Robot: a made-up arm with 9 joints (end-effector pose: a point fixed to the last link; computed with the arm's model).
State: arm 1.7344 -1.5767 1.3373 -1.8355 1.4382 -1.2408 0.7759 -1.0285 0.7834
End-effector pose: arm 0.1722 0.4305 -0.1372 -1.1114 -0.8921 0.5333
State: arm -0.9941 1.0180 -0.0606 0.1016 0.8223 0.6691 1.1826 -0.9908 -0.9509
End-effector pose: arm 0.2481 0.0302 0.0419 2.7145 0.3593 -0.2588
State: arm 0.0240 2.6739 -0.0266 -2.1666 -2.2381 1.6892 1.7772 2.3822 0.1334
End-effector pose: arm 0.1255 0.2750 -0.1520 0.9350 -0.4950 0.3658
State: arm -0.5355 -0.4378 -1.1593 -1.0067 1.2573 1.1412 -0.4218 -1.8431 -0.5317
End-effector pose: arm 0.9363 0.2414 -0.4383 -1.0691 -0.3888 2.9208
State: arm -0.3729 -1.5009 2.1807 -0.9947 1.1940 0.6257 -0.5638 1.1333 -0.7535
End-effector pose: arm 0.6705 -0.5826 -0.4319 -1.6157 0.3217 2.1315
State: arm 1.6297 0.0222 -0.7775 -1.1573 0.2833 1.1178 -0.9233 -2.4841 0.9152
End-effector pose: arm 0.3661 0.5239 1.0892 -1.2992 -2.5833 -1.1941
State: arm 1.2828 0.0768 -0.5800 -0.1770 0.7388 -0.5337 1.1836 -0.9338 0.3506
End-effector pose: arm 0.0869 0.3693 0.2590 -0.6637 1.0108 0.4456
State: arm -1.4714 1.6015 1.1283 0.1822 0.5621 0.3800 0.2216 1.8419 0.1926
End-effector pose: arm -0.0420 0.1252 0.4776 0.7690 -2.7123 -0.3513
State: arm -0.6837 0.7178 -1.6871 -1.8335 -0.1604 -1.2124 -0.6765 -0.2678 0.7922
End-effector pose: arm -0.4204 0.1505 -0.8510 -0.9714 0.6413 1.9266
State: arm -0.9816 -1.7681 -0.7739 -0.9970 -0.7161 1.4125 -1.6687 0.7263 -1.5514
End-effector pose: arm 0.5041 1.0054 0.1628 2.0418 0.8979 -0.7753
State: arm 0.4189 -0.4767 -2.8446 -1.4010 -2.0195 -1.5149 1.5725 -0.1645 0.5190
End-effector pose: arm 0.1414 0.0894 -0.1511 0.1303 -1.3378 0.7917
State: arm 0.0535 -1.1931 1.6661 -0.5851 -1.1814 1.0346 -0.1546 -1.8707 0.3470
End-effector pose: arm -0.5180 -0.1084 -0.3419 0.4112 0.1570 2.7147
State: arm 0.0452 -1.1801 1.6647 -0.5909 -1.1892 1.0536 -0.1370 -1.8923 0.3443
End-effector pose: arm -0.5094 -0.1032 -0.3581 0.3980 0.1109 2.7251
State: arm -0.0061 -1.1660 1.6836 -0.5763 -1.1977 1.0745 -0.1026 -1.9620 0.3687
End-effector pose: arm -0.4775 -0.1356 -0.3867 0.3124 0.0613 2.7823
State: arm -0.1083 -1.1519 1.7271 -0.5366 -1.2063 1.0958 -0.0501 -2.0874 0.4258
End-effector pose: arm -0.4137 -0.2174 -0.4149 0.1544 0.0146 2.9016
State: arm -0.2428 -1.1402 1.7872 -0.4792 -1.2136 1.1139 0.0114 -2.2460 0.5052
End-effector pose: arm -0.3239 -0.3316 -0.4155 -0.0179 -0.0218 3.0710
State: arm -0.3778 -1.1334 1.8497 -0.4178 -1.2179 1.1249 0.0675 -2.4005 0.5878
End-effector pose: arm -0.2292 -0.4407 -0.3794 0.1253 0.0419 -3.0241
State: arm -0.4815 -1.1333 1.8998 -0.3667 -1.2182 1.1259 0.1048 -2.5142 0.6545
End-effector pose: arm -0.1562 -0.5156 -0.3278 0.1491 0.0440 -2.8771
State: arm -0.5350 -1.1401 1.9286 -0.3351 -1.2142 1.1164 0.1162 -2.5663 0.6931
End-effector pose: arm -0.1210 -0.5529 -0.2886 0.1444 0.0293 -2.8060
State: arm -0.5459 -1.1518 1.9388 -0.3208 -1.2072 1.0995 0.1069 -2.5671 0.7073
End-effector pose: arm -0.1181 -0.5656 -0.2687 0.1440 0.0004 -2.7970
